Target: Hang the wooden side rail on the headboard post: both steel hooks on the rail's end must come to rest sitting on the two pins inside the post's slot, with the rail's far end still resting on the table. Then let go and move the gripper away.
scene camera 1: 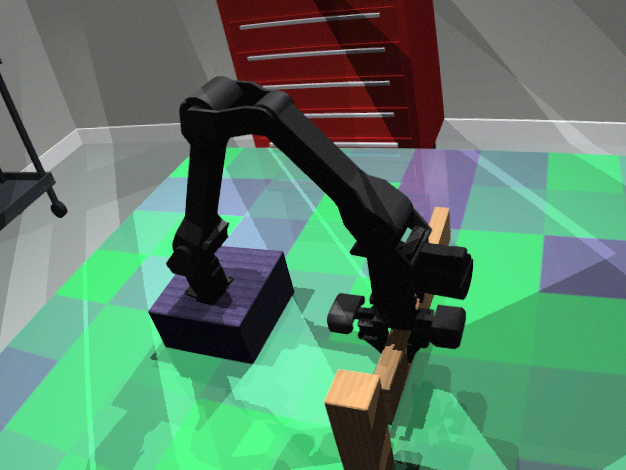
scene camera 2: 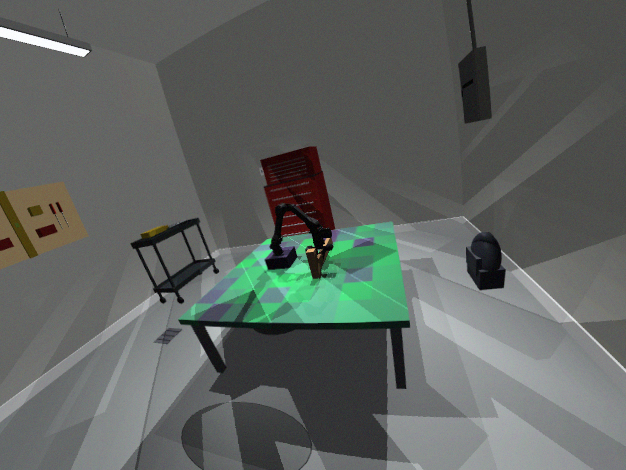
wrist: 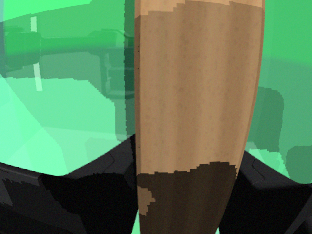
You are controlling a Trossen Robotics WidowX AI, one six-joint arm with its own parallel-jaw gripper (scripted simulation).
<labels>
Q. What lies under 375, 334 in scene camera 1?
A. The gripper.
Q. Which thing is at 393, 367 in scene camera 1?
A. A side rail.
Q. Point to a side rail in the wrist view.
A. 196, 76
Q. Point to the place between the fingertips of the gripper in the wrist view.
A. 179, 137
</labels>
